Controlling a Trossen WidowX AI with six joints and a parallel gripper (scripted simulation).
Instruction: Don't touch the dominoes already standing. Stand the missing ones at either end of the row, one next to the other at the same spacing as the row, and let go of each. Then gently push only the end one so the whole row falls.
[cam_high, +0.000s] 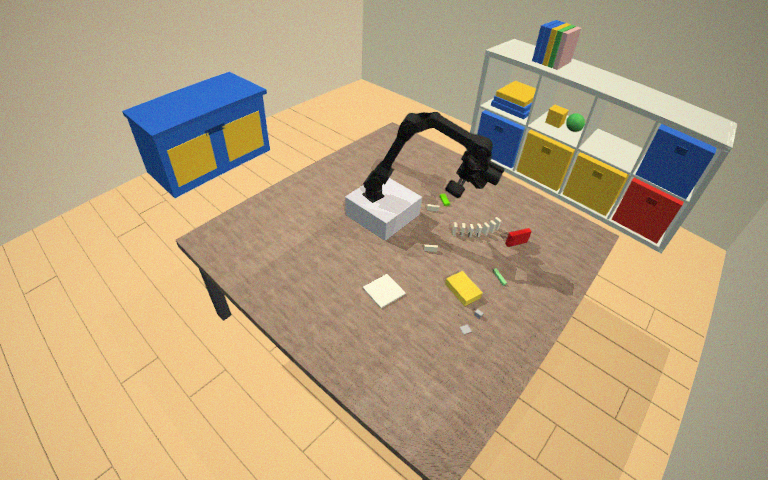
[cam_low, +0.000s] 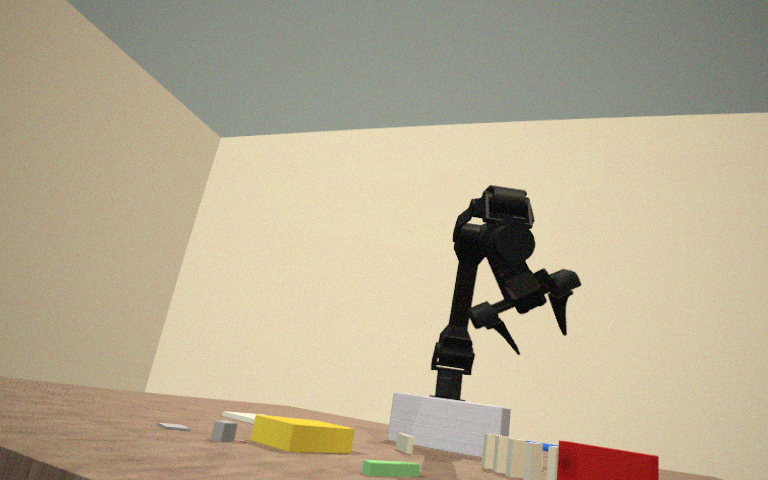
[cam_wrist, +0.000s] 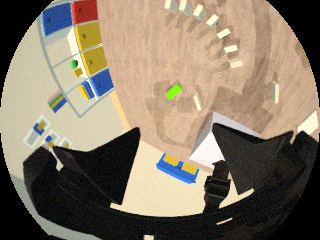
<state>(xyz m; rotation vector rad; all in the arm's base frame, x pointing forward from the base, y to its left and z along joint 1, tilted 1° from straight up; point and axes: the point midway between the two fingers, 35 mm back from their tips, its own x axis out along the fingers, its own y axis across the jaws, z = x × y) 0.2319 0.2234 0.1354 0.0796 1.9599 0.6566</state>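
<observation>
The yellow block is 29 cm ahead of my gripper tip, 24 cm to the right of it and 19 cm below it. Round my gripper tip: white tile: 46 cm to the right, 20 cm below, 12 cm ahead; then green stick: 33 cm ahead, 19 cm below, 9 cm to the right; then red block: 26 cm ahead, 17 cm below, 11 cm to the left.
</observation>
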